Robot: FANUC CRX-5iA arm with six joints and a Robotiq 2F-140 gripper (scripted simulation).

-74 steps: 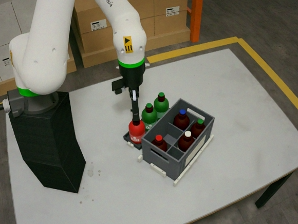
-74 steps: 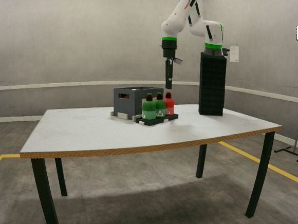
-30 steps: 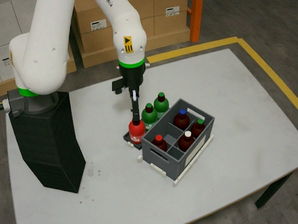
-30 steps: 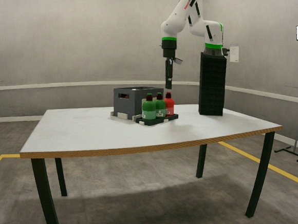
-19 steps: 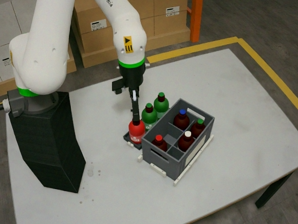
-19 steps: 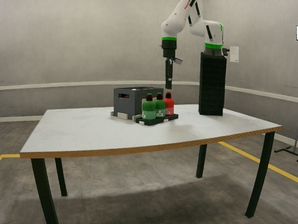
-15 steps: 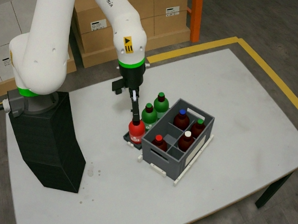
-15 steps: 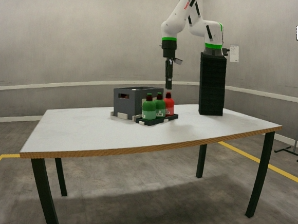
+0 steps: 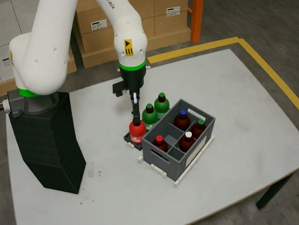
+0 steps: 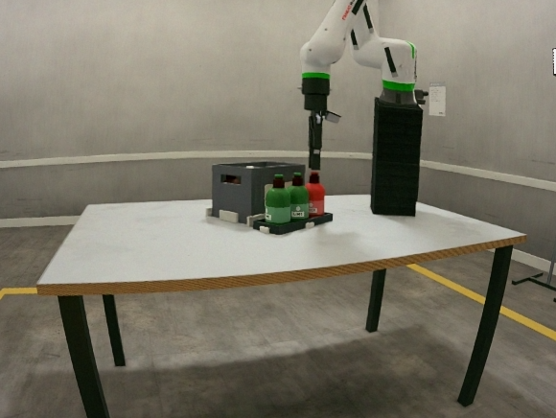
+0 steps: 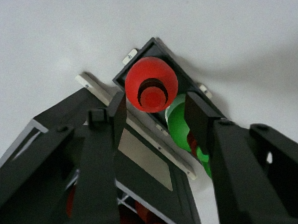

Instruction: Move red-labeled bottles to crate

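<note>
The red-labeled bottle is 110 mm below my hand. Also, from my hand: dark tray (80 mm ahead, 30 mm to the left, 190 mm below); then grey crate (130 mm ahead, 150 mm to the right, 120 mm below).
</note>
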